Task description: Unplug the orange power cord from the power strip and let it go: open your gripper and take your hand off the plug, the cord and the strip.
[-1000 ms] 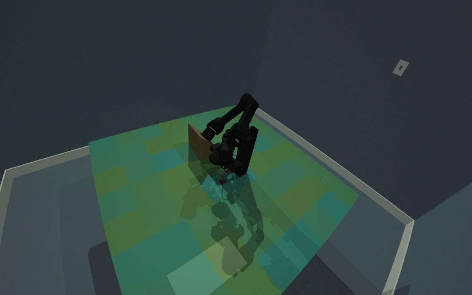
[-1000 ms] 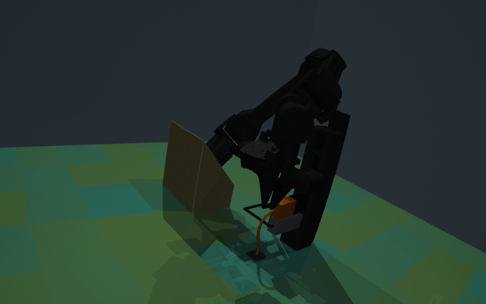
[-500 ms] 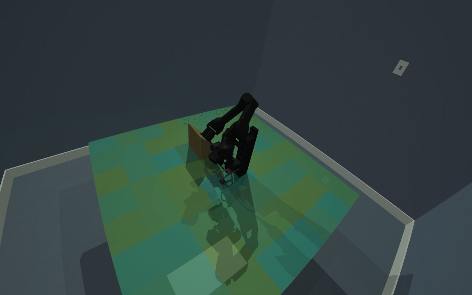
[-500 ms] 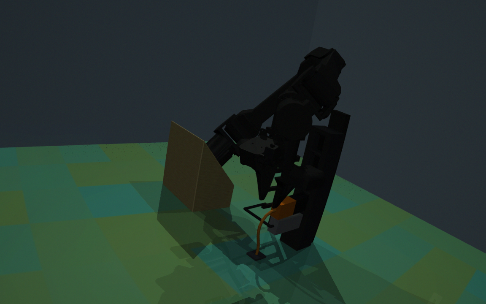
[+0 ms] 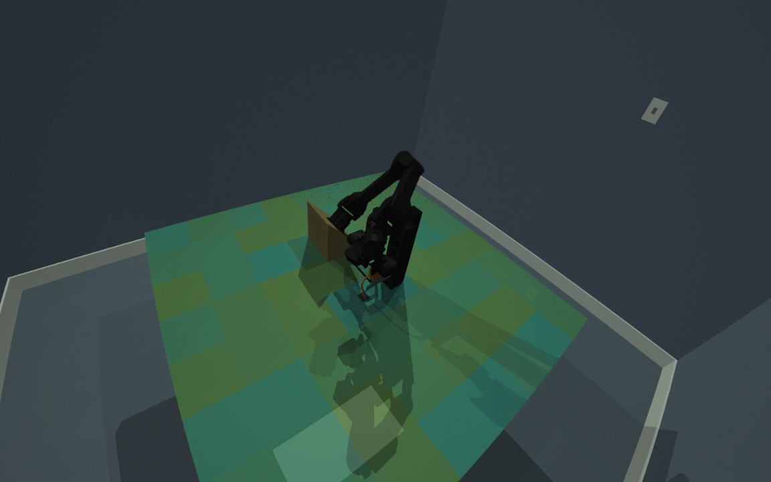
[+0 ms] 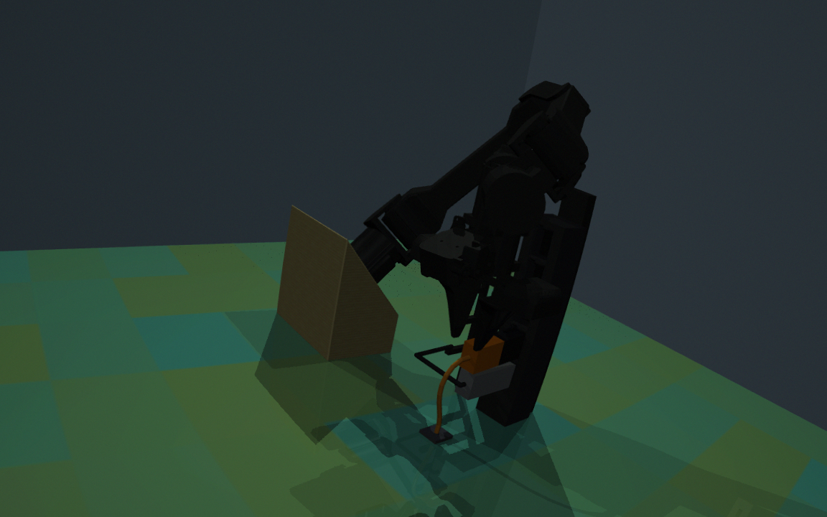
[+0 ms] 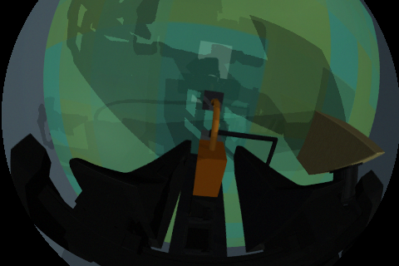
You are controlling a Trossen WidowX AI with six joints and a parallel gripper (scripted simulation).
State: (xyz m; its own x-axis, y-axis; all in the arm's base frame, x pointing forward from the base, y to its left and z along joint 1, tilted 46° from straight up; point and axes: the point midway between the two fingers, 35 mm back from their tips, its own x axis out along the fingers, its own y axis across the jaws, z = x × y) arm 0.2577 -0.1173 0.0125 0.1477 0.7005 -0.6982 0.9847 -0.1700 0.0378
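My gripper tip is now 6 cm to the right of the orange plug and 1 cm above it. From my gripper tip the other things lie so: dark anchor block (13 cm below).
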